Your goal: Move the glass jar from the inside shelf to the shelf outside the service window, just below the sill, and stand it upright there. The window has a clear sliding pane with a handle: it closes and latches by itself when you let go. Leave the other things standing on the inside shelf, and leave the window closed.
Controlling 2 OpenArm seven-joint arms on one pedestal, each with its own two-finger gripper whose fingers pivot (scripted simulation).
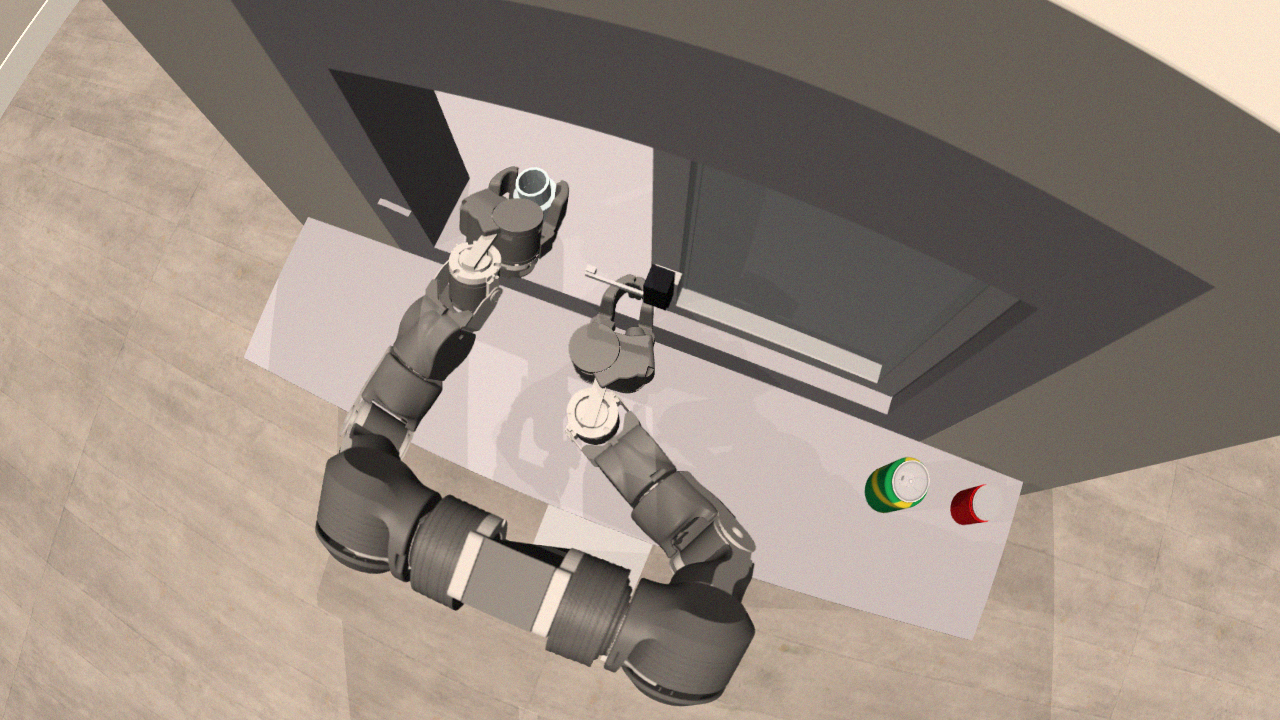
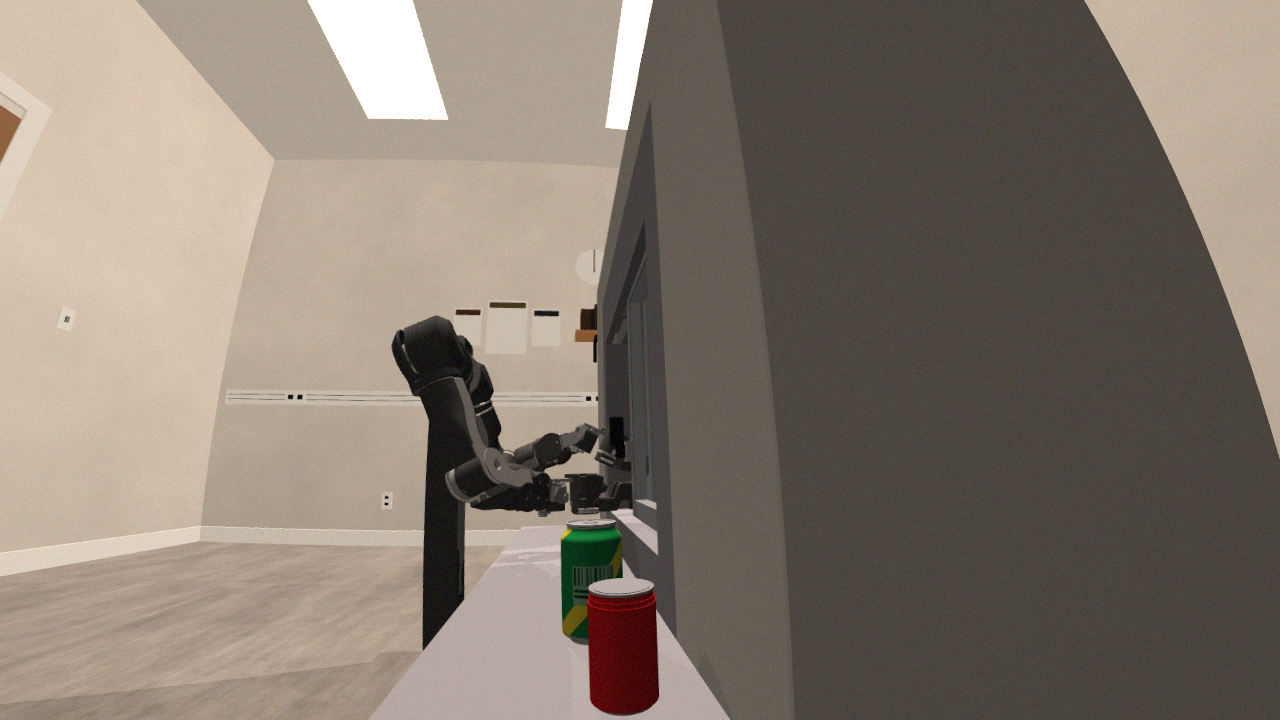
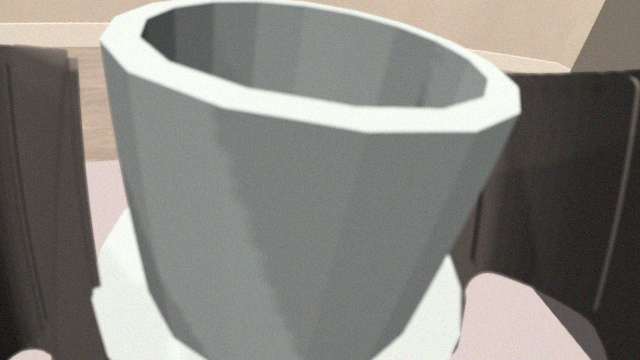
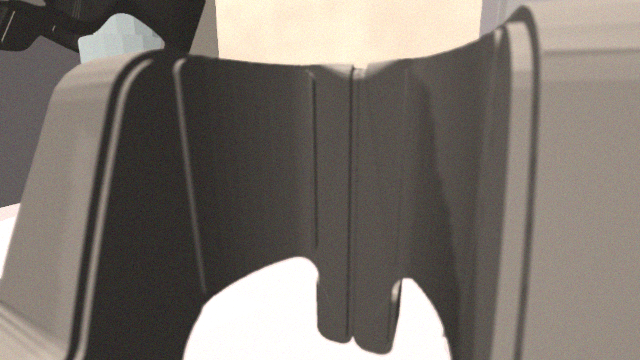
Path:
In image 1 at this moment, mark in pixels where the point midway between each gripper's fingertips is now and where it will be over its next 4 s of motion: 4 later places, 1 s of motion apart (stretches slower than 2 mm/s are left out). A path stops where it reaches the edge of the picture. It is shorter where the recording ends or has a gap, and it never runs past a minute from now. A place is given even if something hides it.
My left gripper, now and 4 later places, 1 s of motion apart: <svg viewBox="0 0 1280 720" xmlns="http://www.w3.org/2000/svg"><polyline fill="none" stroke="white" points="538,188 554,158 566,139 569,136 571,152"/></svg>
My right gripper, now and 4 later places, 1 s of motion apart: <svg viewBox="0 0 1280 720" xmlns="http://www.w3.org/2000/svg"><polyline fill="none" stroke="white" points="637,283 629,286 622,289 611,320 629,347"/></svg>

